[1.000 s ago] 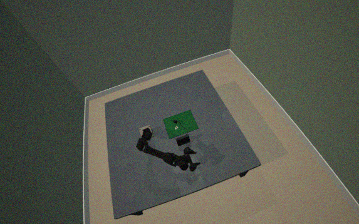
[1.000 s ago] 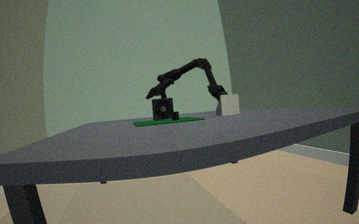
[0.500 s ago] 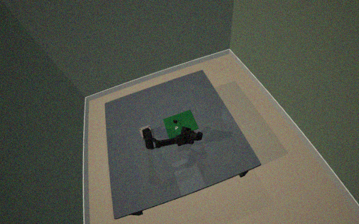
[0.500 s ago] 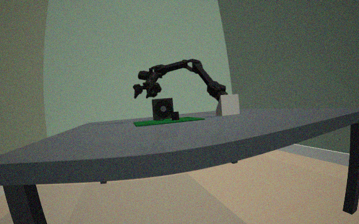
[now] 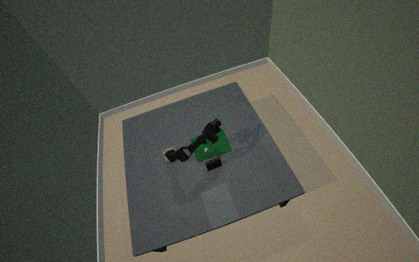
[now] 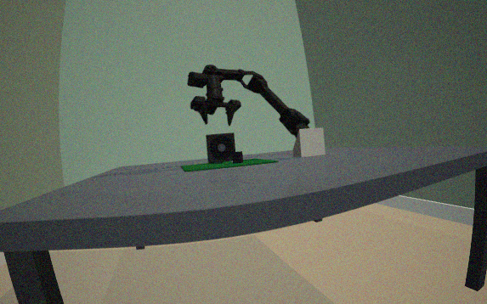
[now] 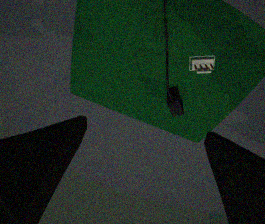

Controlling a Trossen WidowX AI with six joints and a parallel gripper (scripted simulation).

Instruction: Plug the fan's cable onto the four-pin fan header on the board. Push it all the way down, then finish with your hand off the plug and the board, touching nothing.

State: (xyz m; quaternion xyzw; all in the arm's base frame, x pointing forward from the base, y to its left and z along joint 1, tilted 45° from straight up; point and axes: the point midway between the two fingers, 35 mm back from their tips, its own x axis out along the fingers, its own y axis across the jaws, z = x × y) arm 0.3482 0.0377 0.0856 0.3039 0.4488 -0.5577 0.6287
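Right now my gripper tip is 120 mm above the black plug, 50 mm to the right of it and 50 mm past it. The rest, counted from my gripper tip: green board 160 mm below, 10 mm to the left, 10 mm behind; black fan 190 mm to the right, 90 mm below, 50 mm behind; white fan header 140 mm below, 60 mm behind, 20 mm to the right.
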